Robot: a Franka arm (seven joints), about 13 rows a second.
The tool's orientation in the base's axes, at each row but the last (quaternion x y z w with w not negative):
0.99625 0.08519 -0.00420 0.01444
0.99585 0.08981 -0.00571 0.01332
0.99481 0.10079 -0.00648 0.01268
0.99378 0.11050 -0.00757 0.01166
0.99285 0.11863 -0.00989 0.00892
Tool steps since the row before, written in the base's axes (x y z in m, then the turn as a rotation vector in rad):
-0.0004 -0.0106 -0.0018 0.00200 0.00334 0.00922
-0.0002 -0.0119 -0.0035 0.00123 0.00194 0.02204
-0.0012 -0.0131 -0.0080 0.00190 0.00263 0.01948
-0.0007 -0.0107 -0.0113 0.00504 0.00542 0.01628
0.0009 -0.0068 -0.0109 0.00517 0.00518 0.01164
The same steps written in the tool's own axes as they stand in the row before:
-0.0022 0.0103 0.0021 0.00244 -0.00269 -0.00933
-0.0023 0.0116 0.0038 0.00125 -0.00113 -0.02210
-0.0037 0.0124 0.0084 0.00209 -0.00173 -0.01956
-0.0028 0.0100 0.0116 0.00582 -0.00383 -0.01647
-0.0005 0.0067 0.0110 0.00599 -0.00364 -0.01183

